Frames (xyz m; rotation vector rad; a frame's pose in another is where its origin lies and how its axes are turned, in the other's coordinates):
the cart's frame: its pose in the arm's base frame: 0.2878 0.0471 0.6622 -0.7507 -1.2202 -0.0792
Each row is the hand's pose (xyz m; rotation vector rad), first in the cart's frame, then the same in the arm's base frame.
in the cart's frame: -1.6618 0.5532 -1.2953 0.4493 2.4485 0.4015
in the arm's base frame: 0.9714 -0.8044 -1.2228 -0.0605 1.2226 -0.2564
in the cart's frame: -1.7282 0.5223 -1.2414 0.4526 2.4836 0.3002
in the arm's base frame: 0.8890 -0.8196 -1.2582 -0.0055 1.2215 -0.3245
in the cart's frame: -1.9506 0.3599 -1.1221 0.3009 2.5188 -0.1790
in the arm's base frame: 0.6374 -0.9499 -1.3570 0.1201 1.1228 -0.6975
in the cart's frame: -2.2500 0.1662 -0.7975 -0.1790 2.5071 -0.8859
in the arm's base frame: 0.1754 -1.0146 -1.4794 0.1891 1.0161 -1.3671
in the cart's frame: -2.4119 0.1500 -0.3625 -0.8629 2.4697 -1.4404
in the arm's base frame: -0.2476 -0.8372 -1.5520 0.1391 1.0686 -2.0459
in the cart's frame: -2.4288 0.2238 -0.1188 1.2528 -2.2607 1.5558
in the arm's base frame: -0.4207 -0.6504 -1.5682 0.0669 1.2135 -2.4318
